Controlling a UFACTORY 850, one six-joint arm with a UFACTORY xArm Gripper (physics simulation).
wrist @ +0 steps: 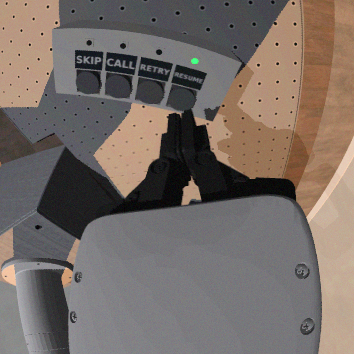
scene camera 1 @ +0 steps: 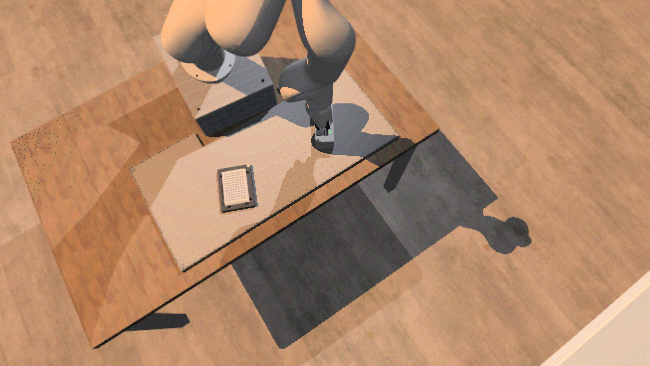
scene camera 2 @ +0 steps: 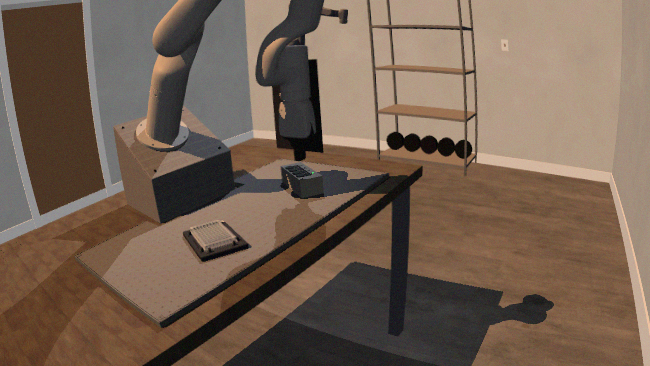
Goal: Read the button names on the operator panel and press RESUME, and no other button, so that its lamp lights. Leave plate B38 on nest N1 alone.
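The grey operator panel [scene camera 1: 325, 136] [scene camera 2: 311, 186] [wrist: 65, 60] carries buttons named SKIP, CALL, RETRY and RESUME in the wrist view. The RESUME button [wrist: 183, 98] is the rightmost. Its lamp [wrist: 195, 61] [scene camera 2: 313, 173] is lit green; the other three lamps are dark. My gripper [wrist: 185, 126] [scene camera 2: 299, 159] is shut and empty. In scene camera 2 its tips are above the panel, apart from it; in the wrist view they show just below the RESUME button, which is in sight. Plate B38 [scene camera 1: 235, 187] [scene camera 2: 214, 235] sits on the dark nest N1 [scene camera 1: 252, 186] [scene camera 2: 204, 256].
The perforated board [scene camera 1: 175, 215] [scene camera 2: 135, 285] bears the panel and nest on the wooden table [scene camera 1: 100, 280] [scene camera 2: 407, 175]. The robot's base block [scene camera 1: 240, 110] [scene camera 2: 192, 180] stands behind the board. A shelf rack [scene camera 2: 375, 100] stands against the far wall.
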